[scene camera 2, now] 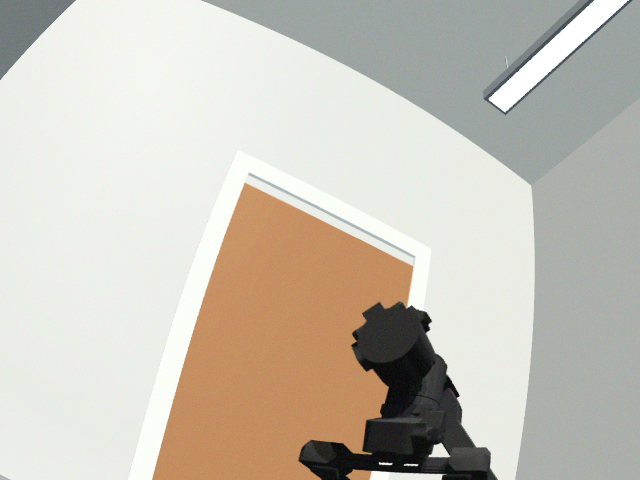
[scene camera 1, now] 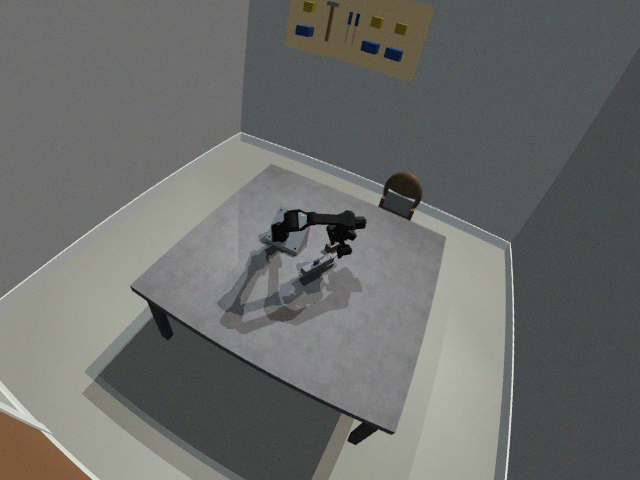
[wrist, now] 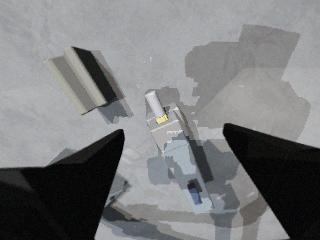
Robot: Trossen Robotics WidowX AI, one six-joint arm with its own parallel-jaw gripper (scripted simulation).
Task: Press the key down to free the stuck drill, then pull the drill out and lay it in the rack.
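In the wrist view I find my gripper (wrist: 174,130), open and holding nothing. A rack (wrist: 78,74) is there as well.
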